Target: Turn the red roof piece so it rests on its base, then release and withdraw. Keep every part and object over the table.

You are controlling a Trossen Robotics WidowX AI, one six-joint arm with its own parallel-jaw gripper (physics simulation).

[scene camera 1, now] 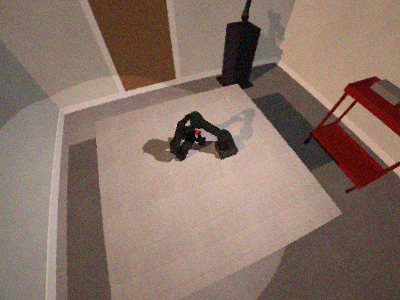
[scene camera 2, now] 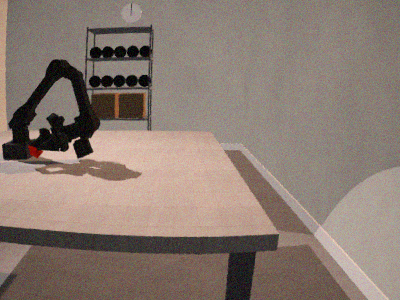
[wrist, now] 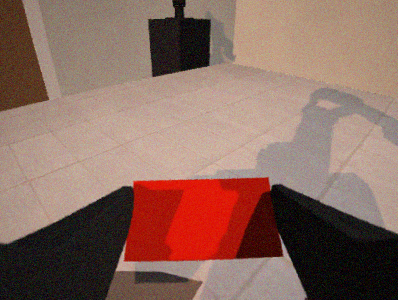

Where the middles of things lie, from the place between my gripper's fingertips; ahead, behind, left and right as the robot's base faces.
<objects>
My gripper is now 1 cm above the red roof piece [wrist: 208, 219].
</objects>
